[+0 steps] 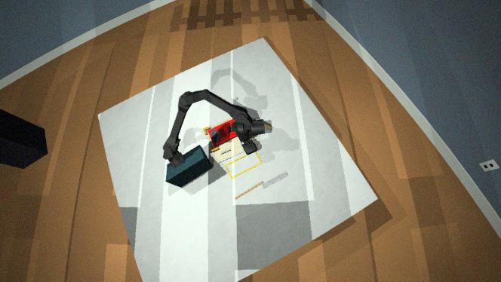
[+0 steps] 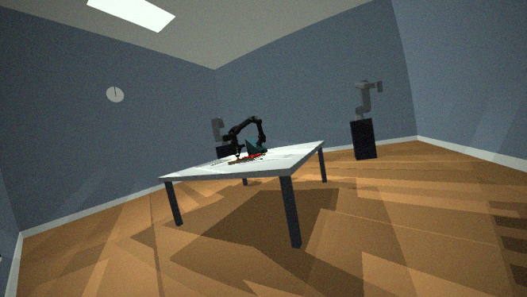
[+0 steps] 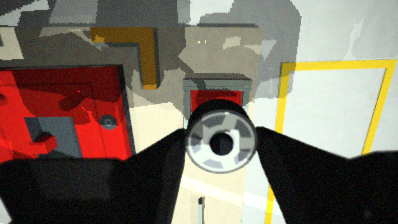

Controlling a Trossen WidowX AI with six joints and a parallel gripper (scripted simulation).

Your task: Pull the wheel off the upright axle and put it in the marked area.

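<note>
Right now my gripper tip is 110 mm past the thin wooden stick, 230 mm to the left of it and 40 mm above it. The rest, counted from my gripper tip: wooden block: 150 mm ahead, 40 mm to the left, 40 mm below; wheel: right at my gripper tip; grey bar: 30 mm ahead, 250 mm to the right, 40 mm below.
</note>
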